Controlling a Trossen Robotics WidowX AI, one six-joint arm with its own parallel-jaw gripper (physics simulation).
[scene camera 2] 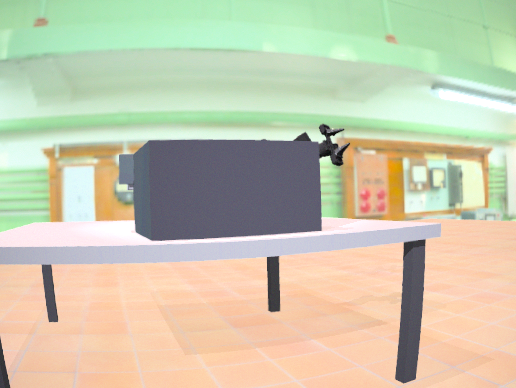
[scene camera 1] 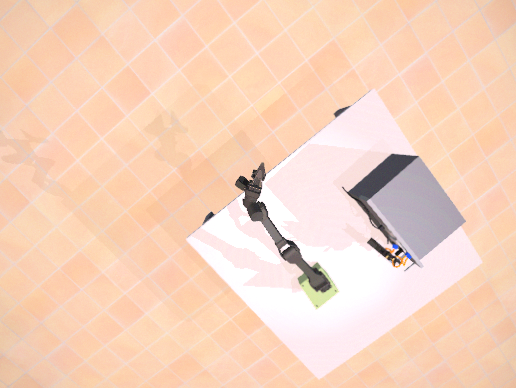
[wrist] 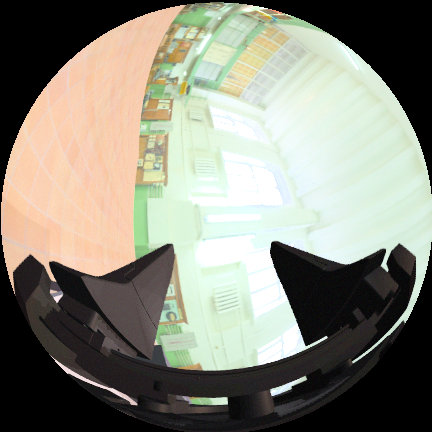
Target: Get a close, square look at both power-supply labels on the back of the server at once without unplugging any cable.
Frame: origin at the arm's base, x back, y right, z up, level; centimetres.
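Where they show: gripper, fingertip midpoint: [scene camera 2: 346, 135] [scene camera 1: 261, 166] [wrist: 223, 249]; arm's base at its link origin: [scene camera 1: 324, 285].
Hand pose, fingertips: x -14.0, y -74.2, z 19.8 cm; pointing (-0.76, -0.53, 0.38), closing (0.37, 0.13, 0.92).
Note:
Each offset is from my fingertips to the top centre of the thing. "pt": to the spot under its first point.
The server [scene camera 1: 417, 207] [scene camera 2: 235, 190] is a grey box standing on the white table [scene camera 1: 320, 345] [scene camera 2: 225, 251]. In scene camera 1 its cabled back faces the arm, with black cables [scene camera 1: 372, 215] and orange cables {pt dx -21.3, dy +81.6, dz -11.7 cm} [scene camera 1: 392, 262] beside blue parts. The power-supply labels cannot be made out in any view. My gripper [scene camera 1: 261, 166] [scene camera 2: 346, 137] [wrist: 223, 249] is open and empty. It is raised near the table's edge, well away from the server. The wrist view looks past the fingers at the floor, wall and windows of the room; the server's back does not show there.
The arm stands on a green base plate [scene camera 1: 317, 302] on the table. A short dark bar {pt dx -21.8, dy +74.4, dz -17.2 cm} [scene camera 1: 380, 247] lies near the cables, in front of the server's back. A grey piece {pt dx -32.9, dy +91.7, dz -15.1 cm} [scene camera 2: 126, 169] sticks out beyond the server's left side in scene camera 2.

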